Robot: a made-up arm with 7 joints. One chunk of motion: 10 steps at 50 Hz.
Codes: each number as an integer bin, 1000 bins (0 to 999) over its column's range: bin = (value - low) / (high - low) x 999, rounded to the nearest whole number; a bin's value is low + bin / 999 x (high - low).
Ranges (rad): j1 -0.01..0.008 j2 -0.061..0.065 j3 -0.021..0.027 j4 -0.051..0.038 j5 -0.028..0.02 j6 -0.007..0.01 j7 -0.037..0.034
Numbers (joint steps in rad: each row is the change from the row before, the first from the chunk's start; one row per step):
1: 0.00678 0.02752 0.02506 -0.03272 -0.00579 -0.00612 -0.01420
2: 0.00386 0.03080 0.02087 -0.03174 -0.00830 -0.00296 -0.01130
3: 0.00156 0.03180 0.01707 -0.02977 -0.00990 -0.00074 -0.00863
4: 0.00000 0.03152 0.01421 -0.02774 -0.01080 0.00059 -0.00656
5: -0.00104 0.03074 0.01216 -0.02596 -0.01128 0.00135 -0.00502
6: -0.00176 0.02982 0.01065 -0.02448 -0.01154 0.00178 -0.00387
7: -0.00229 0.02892 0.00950 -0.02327 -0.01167 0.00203 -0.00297
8: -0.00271 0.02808 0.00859 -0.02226 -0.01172 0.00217 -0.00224
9: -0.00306 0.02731 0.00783 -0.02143 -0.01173 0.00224 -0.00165
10: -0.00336 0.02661 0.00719 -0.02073 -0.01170 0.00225 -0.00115
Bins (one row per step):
1: 931 702 959 205 462 52 321
2: 769 728 871 216 410 237 362
3: 642 736 792 238 377 368 399
4: 555 734 733 261 358 446 428
5: 497 727 690 281 348 491 450
6: 457 720 659 298 343 516 466
7: 428 713 635 311 340 531 479
8: 405 706 616 323 339 539 489
9: 385 700 600 332 339 543 497
10: 369 695 587 340 339 544 504

